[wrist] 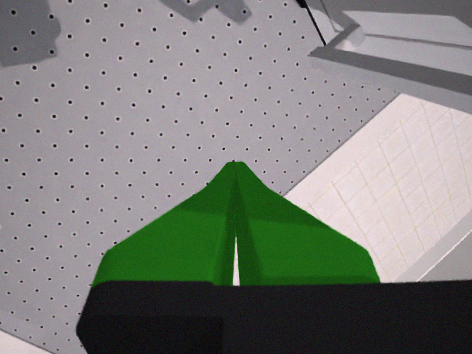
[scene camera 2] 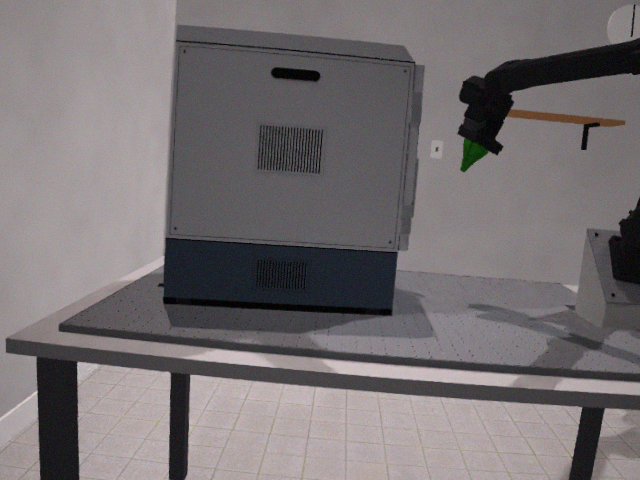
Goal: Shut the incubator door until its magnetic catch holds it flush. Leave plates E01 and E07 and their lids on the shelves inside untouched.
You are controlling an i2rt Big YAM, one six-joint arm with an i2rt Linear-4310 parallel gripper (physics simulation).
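Seen in the pictures: gripper, fingertip midpoint: (wrist: 235,176) (scene camera 2: 462,171); arm's base at its link origin: (scene camera 2: 628,261).
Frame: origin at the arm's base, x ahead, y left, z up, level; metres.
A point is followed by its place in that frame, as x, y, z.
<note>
The incubator (scene camera 2: 294,206) @[0.765, 0.217, 0.078] stands side-on in the scene view, a grey box on a blue base. Its door (scene camera 2: 417,98) @[0.540, 0.180, 0.311] (wrist: 410,25) @[0.547, -0.111, 0.114] shows as a narrow grey strip along the right edge in the scene view, close to the body; whether it is fully flush cannot be told. In the wrist view the door's face and its grey bar handle (wrist: 390,71) @[0.510, -0.116, 0.132] are at the upper right. My gripper (scene camera 2: 463,168) @[0.402, -0.079, 0.175] (wrist: 235,176) @[0.402, -0.079, 0.175] is shut and empty, its green fingertips pointing down, out in front of the door and apart from the handle. Plates E01 and E07 and their lids do not show.
The perforated board (scene camera 2: 491,335) @[0.356, 0.251, -0.136] (wrist: 125,100) @[0.366, -0.105, -0.136] lies on the table (scene camera 2: 310,375) @[0.679, 0.506, -0.156] under the incubator. The grey robot pedestal (scene camera 2: 590,279) @[0.082, -0.005, -0.050] stands at the right. An orange wall shelf (scene camera 2: 563,117) and a wall plate (scene camera 2: 436,149) are behind the arm.
</note>
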